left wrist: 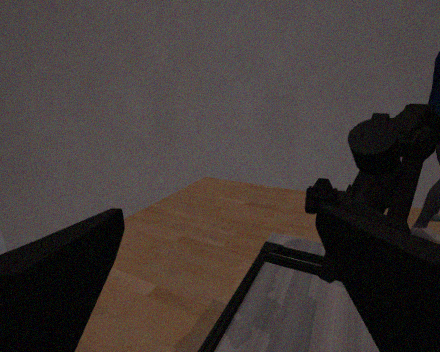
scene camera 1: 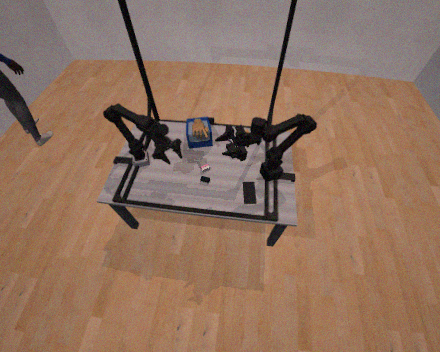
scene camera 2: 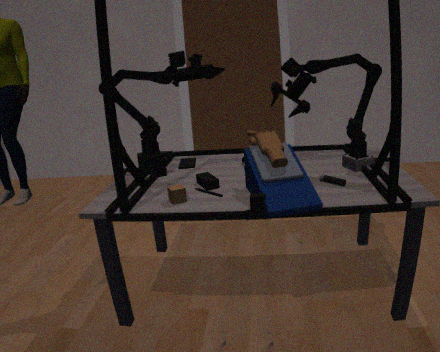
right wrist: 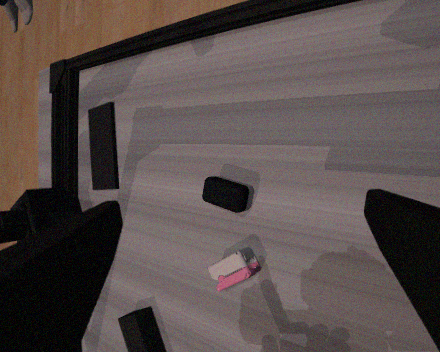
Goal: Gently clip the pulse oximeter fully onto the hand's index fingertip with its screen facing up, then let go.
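Seen in the pictures: left gripper, between the fingertips: (left wrist: 221,217) (scene camera 1: 218,147) (scene camera 2: 220,69); right gripper, between the fingertips: (left wrist: 323,279) (scene camera 1: 175,161) (scene camera 2: 280,111) (right wrist: 242,207); left arm's base, origin of its link: (scene camera 1: 272,166) (scene camera 2: 150,153) (right wrist: 22,224); right arm's base, origin of its link: (scene camera 1: 139,156) (scene camera 2: 358,155).
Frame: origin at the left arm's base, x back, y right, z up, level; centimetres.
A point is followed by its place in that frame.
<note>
The pulse oximeter (scene camera 1: 205,168) @(x -37.5, y 18.6, z -6.5 cm) (right wrist: 231,270) @(x -37.9, y 19.8, z -6.4 cm), small, white and pink, lies on the table below the blue wedge in scene camera 1. In the right wrist view it is between and beyond the fingers, well below them. Its screen cannot be made out. The tan hand (scene camera 1: 200,128) @(x -32.9, y 38.2, z 9.7 cm) (scene camera 2: 272,149) @(x -30.5, y 49.1, z 6.0 cm) rests on a grey pad on the blue wedge, its fingertips towards the oximeter's side. My right gripper (scene camera 1: 175,159) @(x -54.6, y 15.8, z 12.7 cm) (scene camera 2: 281,110) @(x -54.6, y 15.8, z 12.7 cm) (right wrist: 242,207) @(x -54.6, y 15.8, z 12.7 cm) is open and empty, high above the table. My left gripper (scene camera 1: 220,146) @(x -35.0, y 0.0, z 32.5 cm) (left wrist: 221,217) @(x -35.0, y 0.0, z 32.5 cm) is open and empty, raised on the hand's other side.
A small black block (scene camera 1: 205,179) @(x -40.3, y 10.5, z -6.4 cm) (right wrist: 226,194) @(x -41.3, y 11.6, z -6.2 cm) lies near the oximeter. A dark flat slab (scene camera 1: 249,192) @(x -18.2, y -7.1, z -8.7 cm) (scene camera 2: 187,163) @(x -17.5, y -4.9, z -8.7 cm) (right wrist: 103,145) @(x -19.0, y -6.8, z -8.7 cm) lies farther off. A black box (scene camera 2: 207,180) @(x -13.2, y 31.8, z -6.0 cm), a wooden cube (scene camera 2: 177,194) @(x 0.4, y 39.2, z -6.2 cm), a pen (scene camera 2: 208,192) @(x -11.6, y 36.1, z -8.9 cm) and a dark cylinder (scene camera 2: 333,180) @(x -52.7, y 54.2, z -7.7 cm) lie around the blue wedge (scene camera 2: 292,196) @(x -28.3, y 63.9, z -5.3 cm).
</note>
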